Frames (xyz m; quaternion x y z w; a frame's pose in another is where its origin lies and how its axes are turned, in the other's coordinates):
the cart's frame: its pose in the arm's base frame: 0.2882 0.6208 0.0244 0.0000 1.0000 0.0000 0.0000
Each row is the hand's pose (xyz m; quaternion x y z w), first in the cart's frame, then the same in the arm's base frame.
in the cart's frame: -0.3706 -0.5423 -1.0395 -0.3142 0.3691 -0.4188 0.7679
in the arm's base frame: 0.6588 0.0785 1.0639 0.4188 -0.7679 -0.3142 0.3691
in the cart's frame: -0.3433 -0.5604 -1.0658 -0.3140 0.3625 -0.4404 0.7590
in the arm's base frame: 0.6315 0.0604 1.0902 0.4404 -0.7590 -0.3140 0.3625
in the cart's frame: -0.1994 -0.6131 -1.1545 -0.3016 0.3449 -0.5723 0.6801
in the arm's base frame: 0.4876 0.0077 1.1789 0.5723 -0.6801 -0.3016 0.3449
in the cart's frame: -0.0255 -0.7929 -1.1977 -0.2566 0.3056 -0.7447 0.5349
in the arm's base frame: 0.3137 -0.1721 1.2221 0.7447 -0.5349 -0.2566 0.3056
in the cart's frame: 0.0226 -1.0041 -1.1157 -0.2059 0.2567 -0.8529 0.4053
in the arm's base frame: 0.2656 -0.3833 1.1401 0.8529 -0.4053 -0.2059 0.2567
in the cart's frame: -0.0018 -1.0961 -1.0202 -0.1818 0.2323 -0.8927 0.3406
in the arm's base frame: 0.2900 -0.4753 1.0446 0.8927 -0.3406 -0.1818 0.2323
